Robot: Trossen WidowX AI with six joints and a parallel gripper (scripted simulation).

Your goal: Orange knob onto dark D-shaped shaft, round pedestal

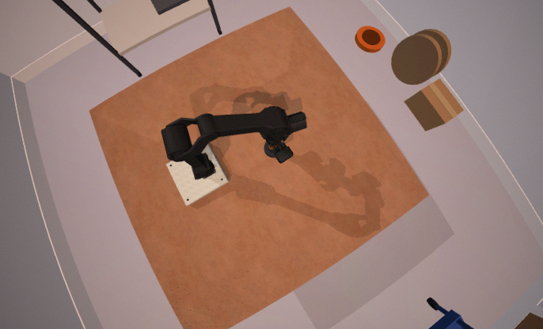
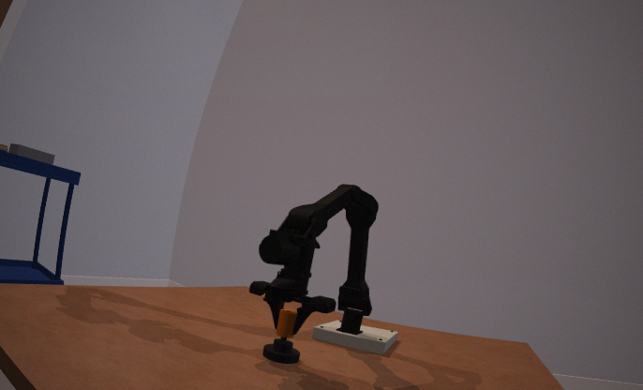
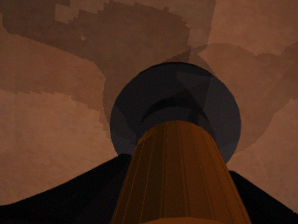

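My gripper tip is now 2 cm below the orange knob. The rest, counted from my gripper tip: dark round pedestal: 4 cm below.
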